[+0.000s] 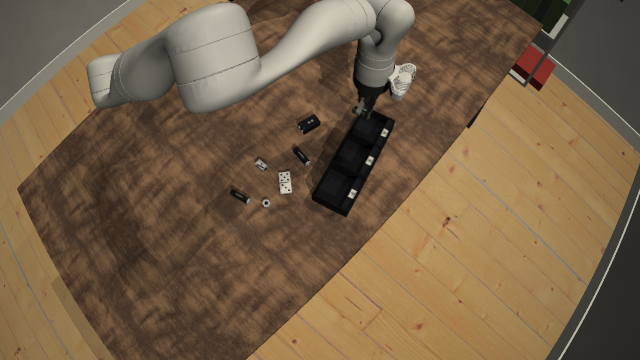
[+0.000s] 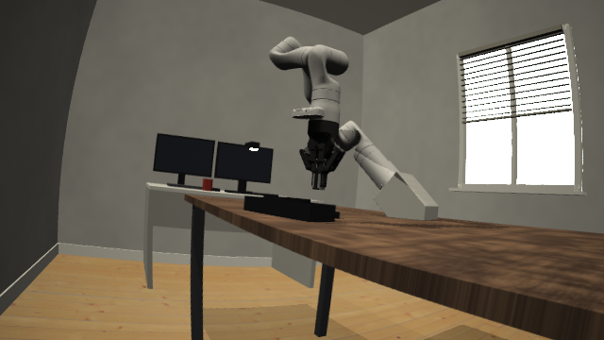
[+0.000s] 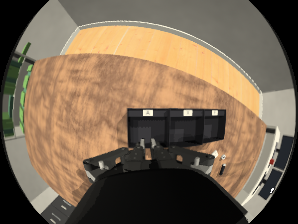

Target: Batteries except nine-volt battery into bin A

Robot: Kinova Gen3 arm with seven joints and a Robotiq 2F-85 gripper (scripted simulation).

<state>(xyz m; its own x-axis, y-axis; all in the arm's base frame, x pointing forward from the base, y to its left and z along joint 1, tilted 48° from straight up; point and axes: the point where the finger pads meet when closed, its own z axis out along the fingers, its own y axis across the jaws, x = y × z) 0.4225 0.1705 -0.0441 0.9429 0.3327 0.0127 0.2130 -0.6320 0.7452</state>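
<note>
My hand is 280 mm to the left of the metal nut, 90 mm above it and 50 mm past it. From my hand the other things lie so: black nine-volt battery (110 mm behind, 80 mm to the right, 80 mm below); white domino (220 mm to the right, 90 mm below, 50 mm behind); grey metal piece (220 mm to the right, 120 mm behind, 80 mm below).
</note>
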